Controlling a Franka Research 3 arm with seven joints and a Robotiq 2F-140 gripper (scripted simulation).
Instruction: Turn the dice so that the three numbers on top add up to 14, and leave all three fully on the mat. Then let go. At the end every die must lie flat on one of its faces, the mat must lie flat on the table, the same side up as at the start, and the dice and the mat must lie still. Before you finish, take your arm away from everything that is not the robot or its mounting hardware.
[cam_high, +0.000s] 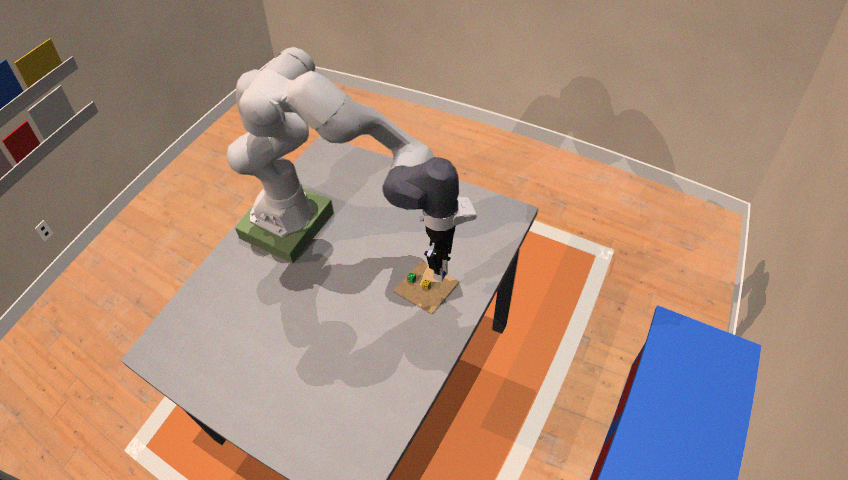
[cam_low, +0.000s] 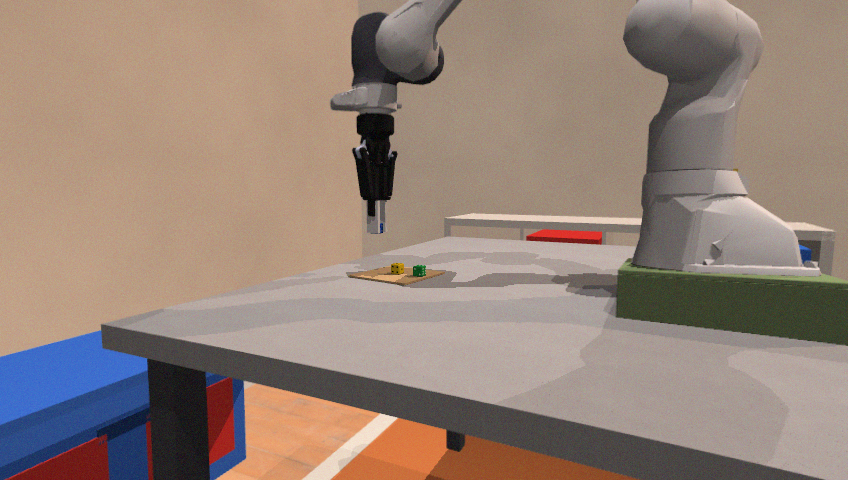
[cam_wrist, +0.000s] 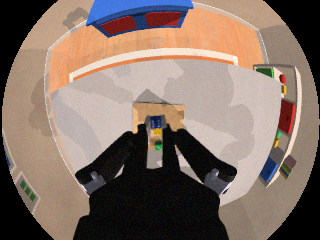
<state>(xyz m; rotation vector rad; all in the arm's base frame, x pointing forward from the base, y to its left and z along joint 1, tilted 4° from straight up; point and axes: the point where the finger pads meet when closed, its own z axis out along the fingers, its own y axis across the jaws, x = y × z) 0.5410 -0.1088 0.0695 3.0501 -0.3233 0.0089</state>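
Now: the yellow die 10 cm below my hand, 5 cm behind it and 1 cm to the left of it. Round my hand: tan mat 12 cm below, 5 cm behind, 1 cm to the left; then blue die 2 cm below; then green die 10 cm below, 10 cm behind, 2 cm to the left.
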